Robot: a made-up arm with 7 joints.
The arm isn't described. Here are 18 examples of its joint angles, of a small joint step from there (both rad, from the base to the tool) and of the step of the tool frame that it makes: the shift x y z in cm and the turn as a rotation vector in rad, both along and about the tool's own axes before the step.
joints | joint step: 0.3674 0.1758 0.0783 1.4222 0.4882 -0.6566 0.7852 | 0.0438 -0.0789 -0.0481 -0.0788 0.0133 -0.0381 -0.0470
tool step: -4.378 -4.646 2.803 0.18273 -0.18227 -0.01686
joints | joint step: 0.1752 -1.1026 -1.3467 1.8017 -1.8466 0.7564 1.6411 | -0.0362 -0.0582 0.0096 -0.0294 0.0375 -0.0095 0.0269
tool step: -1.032 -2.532 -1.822 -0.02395 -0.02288 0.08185
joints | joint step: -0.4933 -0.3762 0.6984 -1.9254 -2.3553 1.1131 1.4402 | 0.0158 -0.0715 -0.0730 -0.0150 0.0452 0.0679 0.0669
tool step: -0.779 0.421 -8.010 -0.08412 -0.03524 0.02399
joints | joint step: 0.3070 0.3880 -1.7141 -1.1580 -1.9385 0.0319 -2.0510 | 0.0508 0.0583 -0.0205 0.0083 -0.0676 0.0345 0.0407
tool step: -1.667 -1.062 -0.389 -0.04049 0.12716 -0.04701
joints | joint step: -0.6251 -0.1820 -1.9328 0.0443 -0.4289 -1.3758 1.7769 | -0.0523 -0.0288 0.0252 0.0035 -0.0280 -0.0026 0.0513
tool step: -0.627 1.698 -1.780 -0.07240 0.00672 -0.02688
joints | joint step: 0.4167 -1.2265 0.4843 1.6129 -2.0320 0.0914 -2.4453 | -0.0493 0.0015 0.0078 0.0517 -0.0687 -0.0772 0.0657
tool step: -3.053 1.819 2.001 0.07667 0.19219 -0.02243
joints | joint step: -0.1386 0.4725 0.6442 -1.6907 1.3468 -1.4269 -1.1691 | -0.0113 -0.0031 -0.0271 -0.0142 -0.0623 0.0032 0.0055
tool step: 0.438 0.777 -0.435 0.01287 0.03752 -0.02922
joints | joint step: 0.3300 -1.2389 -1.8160 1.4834 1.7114 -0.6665 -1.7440 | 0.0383 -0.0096 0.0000 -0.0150 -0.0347 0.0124 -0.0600
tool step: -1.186 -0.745 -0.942 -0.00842 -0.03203 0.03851
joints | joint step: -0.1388 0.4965 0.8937 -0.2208 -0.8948 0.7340 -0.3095 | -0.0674 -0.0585 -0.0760 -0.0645 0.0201 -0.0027 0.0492
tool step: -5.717 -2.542 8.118 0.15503 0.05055 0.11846
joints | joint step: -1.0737 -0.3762 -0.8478 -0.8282 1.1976 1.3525 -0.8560 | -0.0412 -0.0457 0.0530 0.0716 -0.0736 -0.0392 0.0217
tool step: -1.362 0.309 -2.443 -0.16096 -0.04345 0.08640
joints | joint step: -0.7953 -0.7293 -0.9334 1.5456 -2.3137 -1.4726 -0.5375 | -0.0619 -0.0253 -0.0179 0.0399 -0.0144 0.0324 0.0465
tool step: 2.113 -0.786 0.107 0.03879 0.10350 -0.08809
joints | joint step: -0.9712 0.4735 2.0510 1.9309 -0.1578 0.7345 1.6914 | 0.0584 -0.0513 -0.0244 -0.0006 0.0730 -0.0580 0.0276
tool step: -0.654 -4.160 -0.321 0.00239 0.00427 0.11063
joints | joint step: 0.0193 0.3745 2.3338 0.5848 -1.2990 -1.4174 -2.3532 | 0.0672 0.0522 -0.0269 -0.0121 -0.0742 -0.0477 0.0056
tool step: 0.100 0.447 0.803 0.02599 0.01147 -0.06812
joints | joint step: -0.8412 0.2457 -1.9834 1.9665 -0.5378 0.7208 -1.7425 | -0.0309 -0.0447 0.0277 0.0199 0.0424 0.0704 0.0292
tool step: 1.685 -1.446 -0.568 -0.06138 0.01053 -0.07842
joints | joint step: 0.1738 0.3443 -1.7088 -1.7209 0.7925 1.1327 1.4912 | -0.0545 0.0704 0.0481 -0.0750 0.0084 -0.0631 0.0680
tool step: -1.781 0.907 -1.827 -0.03958 -0.02299 -0.10031
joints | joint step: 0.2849 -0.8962 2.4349 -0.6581 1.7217 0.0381 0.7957 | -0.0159 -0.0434 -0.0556 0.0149 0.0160 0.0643 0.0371
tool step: 0.713 -0.839 2.334 0.09630 0.11556 0.02937
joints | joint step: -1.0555 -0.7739 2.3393 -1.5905 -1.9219 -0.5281 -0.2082 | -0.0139 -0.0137 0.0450 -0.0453 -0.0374 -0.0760 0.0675
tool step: -1.361 -0.326 -0.397 -0.03826 0.02320 0.03032
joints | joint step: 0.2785 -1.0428 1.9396 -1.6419 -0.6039 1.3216 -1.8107 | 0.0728 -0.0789 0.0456 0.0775 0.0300 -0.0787 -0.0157
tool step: -4.663 -0.675 2.005 0.04648 -0.00252 0.13809
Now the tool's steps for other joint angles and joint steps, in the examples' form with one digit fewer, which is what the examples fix.
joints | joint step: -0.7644 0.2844 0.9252 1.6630 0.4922 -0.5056 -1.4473 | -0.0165 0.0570 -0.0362 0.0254 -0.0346 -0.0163 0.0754
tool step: -1.24 0.45 0.06 0.0189 0.1291 -0.0102
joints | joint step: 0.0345 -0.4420 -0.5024 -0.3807 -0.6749 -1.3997 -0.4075 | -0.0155 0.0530 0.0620 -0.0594 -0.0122 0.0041 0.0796
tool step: -0.68 -0.23 -3.12 -0.0318 0.1539 -0.0385
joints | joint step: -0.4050 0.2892 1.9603 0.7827 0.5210 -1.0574 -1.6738 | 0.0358 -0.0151 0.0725 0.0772 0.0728 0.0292 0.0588
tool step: -2.31 1.41 1.30 0.0084 0.1076 0.0319
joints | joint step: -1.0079 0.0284 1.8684 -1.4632 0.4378 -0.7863 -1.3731 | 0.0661 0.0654 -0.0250 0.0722 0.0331 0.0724 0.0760
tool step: -1.20 -0.30 1.84 -0.0018 0.1383 -0.0122
